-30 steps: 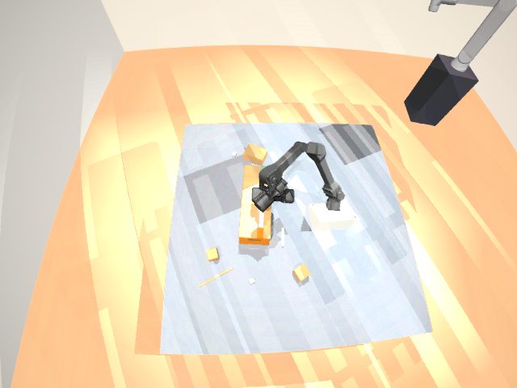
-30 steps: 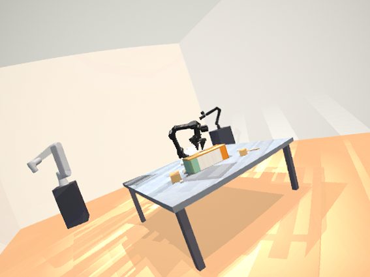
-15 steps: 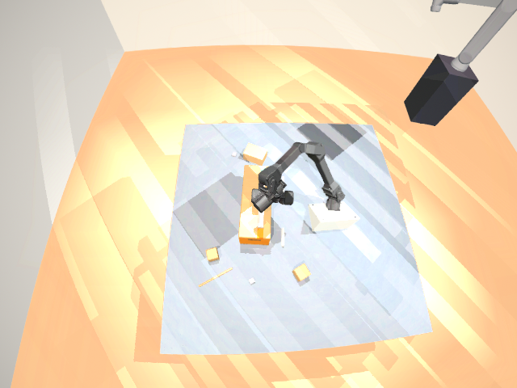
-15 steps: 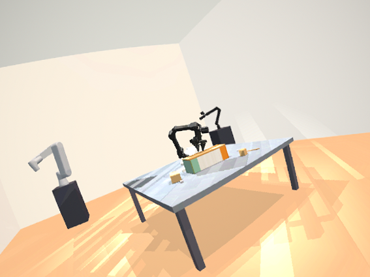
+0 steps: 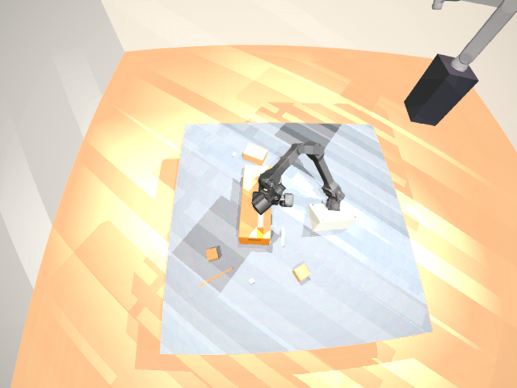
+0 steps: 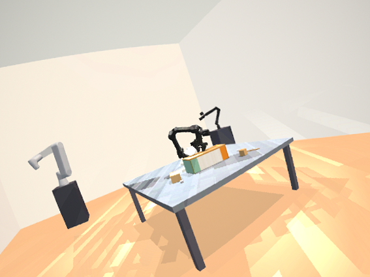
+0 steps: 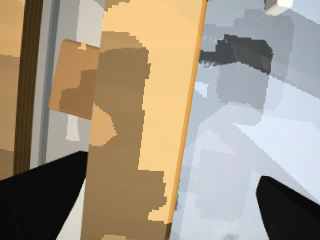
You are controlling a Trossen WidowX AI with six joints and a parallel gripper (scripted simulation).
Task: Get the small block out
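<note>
My gripper tip is now 50 mm short of the tan block, 30 mm to the left of it and 20 mm above it. From my gripper tip the other things lie so: thin stick (370 mm to the left, 230 mm ahead, 100 mm below); then long box (40 mm below, 30 mm ahead).
</note>
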